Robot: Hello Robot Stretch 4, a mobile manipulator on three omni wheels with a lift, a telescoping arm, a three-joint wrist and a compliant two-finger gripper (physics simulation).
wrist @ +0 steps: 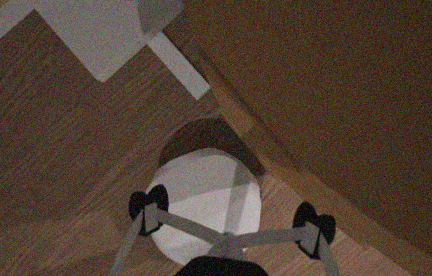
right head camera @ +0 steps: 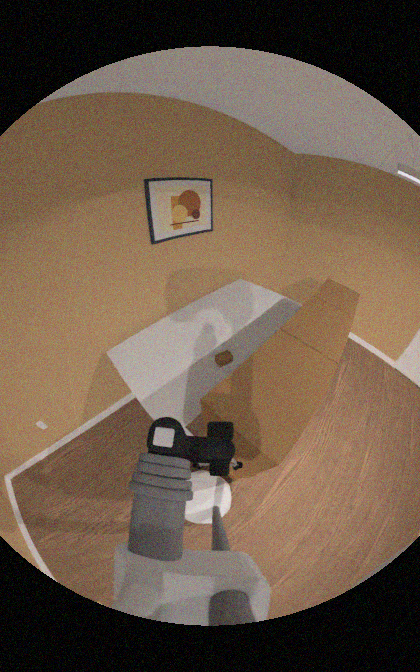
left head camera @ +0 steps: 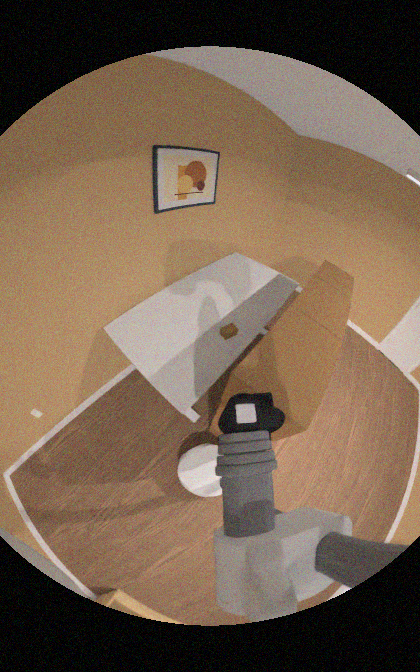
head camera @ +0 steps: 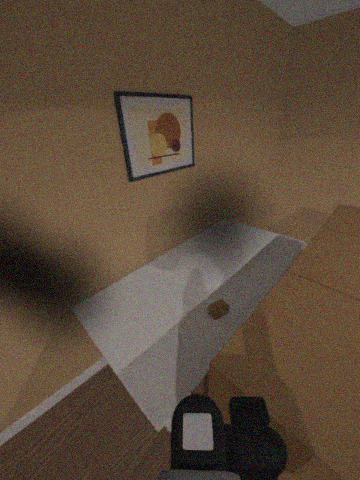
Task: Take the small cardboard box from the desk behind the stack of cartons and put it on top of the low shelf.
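Where they show: gripper, fingertip midpoint: (wrist: 229, 209); robot's base, link origin: (wrist: 206, 199).
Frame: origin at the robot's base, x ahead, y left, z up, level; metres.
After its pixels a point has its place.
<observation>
The small brown cardboard box (head camera: 218, 309) @[x 0.759, y -0.112, z 0.743 m] (left head camera: 229, 331) (right head camera: 224, 358) lies on the shaded part of the white desk (head camera: 135, 300) @[x 0.872, y 0.338, z 0.693 m] (left head camera: 165, 320) (right head camera: 160, 340) (wrist: 85, 35) @[x 0.371, y 0.159, z 0.692 m], near the edge facing the tall stack of cartons (head camera: 320, 310) @[x 0.481, y -0.359, z 1.053 m] (left head camera: 310, 340) (right head camera: 300, 360) (wrist: 325, 100) @[x 0.252, y -0.122, z 0.969 m]. My gripper (wrist: 229, 209) @[x 0.170, y -0.088, z 0.840 m] is open and empty, and points down toward the floor. It is on the near side of the desk, beside the cartons and apart from the box. In the head views the wrist hides the fingers. The box does not show in the wrist view. I cannot identify the low shelf for certain.
A round white top (left head camera: 200, 470) (right head camera: 207, 500) (wrist: 210, 200) @[x 0.038, y -0.027, z 0.187 m] is below the gripper, close to the cartons' lower edge. A pale wooden piece (left head camera: 120, 602) shows at the bottom of the left head view. A framed picture (head camera: 160, 135) @[x 1.422, y 0.172, z 1.496 m] hangs on the wall behind the desk.
</observation>
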